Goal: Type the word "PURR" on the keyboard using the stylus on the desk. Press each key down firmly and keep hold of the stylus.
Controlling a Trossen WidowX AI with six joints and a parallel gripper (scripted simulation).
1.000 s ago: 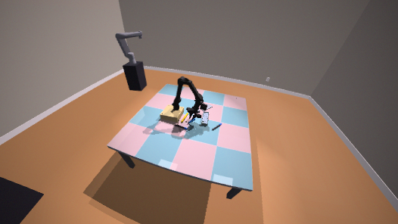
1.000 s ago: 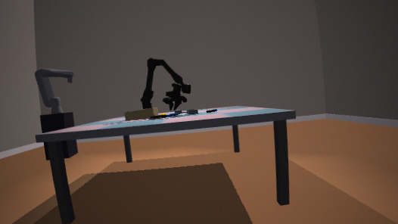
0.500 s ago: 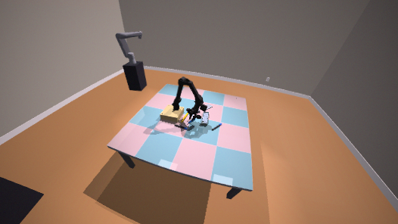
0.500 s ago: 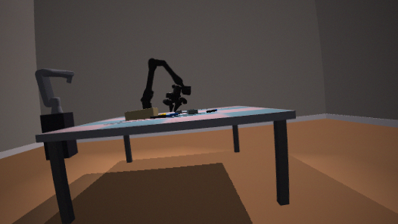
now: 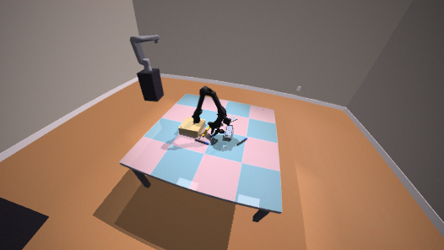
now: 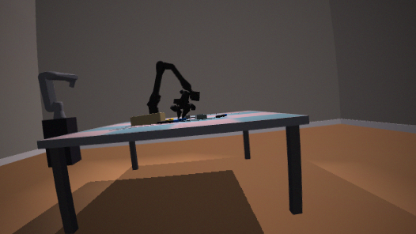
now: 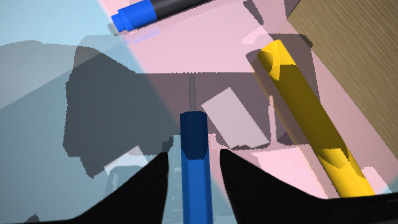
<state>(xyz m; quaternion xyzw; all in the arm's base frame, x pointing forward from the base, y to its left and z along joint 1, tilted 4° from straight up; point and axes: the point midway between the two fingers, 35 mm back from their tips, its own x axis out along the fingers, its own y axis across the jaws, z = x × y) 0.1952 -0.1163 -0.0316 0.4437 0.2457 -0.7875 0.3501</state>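
Right now the yellow pen is 7 cm behind my gripper tip, 6 cm to the left of it and 1 cm below it. Also, from my gripper tip: blue stylus 1 cm to the right, 1 cm below, 1 cm behind.
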